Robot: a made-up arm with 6 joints.
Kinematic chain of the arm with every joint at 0, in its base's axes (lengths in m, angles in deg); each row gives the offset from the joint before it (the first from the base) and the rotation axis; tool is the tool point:
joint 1: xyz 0 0 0.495 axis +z
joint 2: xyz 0 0 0 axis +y
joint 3: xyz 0 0 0.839 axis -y
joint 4: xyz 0 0 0 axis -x
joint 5: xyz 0.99 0 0 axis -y
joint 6: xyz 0 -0.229 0 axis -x
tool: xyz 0 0 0
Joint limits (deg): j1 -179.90..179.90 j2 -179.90..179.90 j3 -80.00..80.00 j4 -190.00..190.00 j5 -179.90..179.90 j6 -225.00..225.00
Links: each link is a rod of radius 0.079 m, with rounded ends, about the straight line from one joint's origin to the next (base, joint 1, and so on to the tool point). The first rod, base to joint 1, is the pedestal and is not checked.
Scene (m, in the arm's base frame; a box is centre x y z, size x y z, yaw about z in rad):
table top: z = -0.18
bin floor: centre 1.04 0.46 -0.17 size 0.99 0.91 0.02 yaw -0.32
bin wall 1: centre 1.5 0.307 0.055 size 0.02 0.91 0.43 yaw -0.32
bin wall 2: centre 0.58 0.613 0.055 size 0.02 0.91 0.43 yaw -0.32
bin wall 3: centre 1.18 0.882 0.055 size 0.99 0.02 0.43 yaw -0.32
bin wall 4: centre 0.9 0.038 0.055 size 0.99 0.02 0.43 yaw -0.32
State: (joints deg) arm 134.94 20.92 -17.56 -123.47 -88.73 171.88
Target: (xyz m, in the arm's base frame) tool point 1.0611 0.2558 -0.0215
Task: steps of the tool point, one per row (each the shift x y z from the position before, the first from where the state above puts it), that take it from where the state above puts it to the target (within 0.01 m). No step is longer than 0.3 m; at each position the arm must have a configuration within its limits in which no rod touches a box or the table.
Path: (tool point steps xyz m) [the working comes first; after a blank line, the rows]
Joints at the target: 11.80 59.23 3.49 -98.37 -88.73 171.88
Straight joint move there: touches bin wall 2, bin wall 3.

1: 0.1613 0.1813 0.0069
2: 0.2037 0.1377 0.0074
3: 0.2347 0.0842 0.0079
4: 0.2516 0.0239 0.0083
5: 0.2530 -0.0397 0.0090
6: 0.2385 -0.1021 0.0098
7: 0.2087 -0.1602 0.0103
8: 0.1648 -0.2096 0.0110
9: 0.1093 -0.2471 0.0116
10: 0.0375 0.0079 -0.1976
11: 0.0009 0.0003 -0.2079
12: -0.0384 -0.0082 -0.2113

